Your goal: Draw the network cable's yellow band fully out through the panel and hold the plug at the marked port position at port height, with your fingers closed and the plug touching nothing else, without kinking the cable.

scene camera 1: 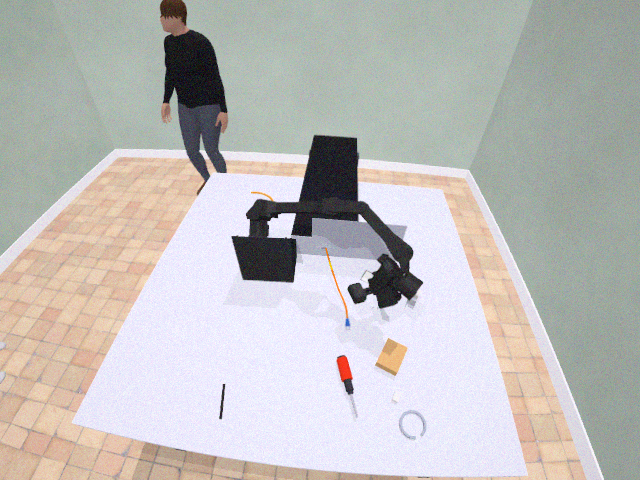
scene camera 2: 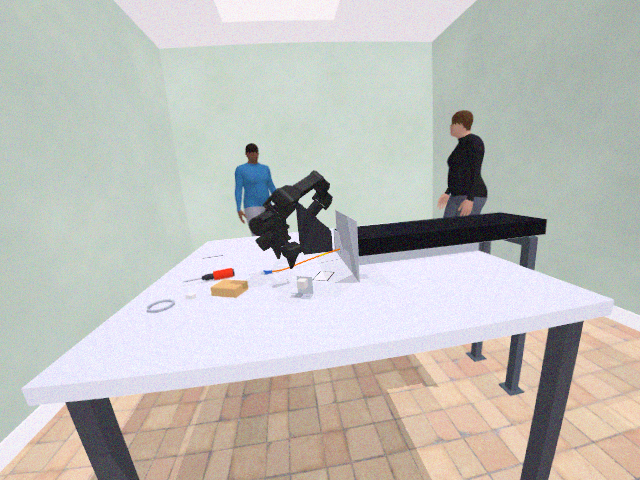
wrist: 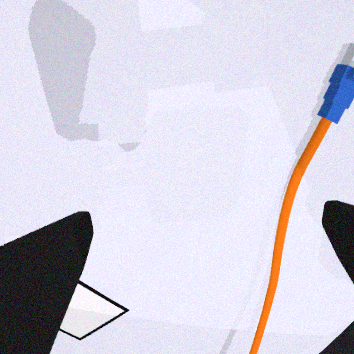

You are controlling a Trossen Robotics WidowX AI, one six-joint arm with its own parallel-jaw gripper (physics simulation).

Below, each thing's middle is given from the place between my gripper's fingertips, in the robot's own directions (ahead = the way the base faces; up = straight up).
Labels:
The black-outlined white square (wrist: 86, 310) lies 120 mm to the left of my hand, 60 mm ahead of it and 50 mm below it. Round my hand: tan block (scene camera 1: 392, 355): 190 mm to the right, 60 mm ahead, 40 mm below; grey panel (scene camera 1: 351, 239): 230 mm to the left, 50 mm above, 40 mm ahead.

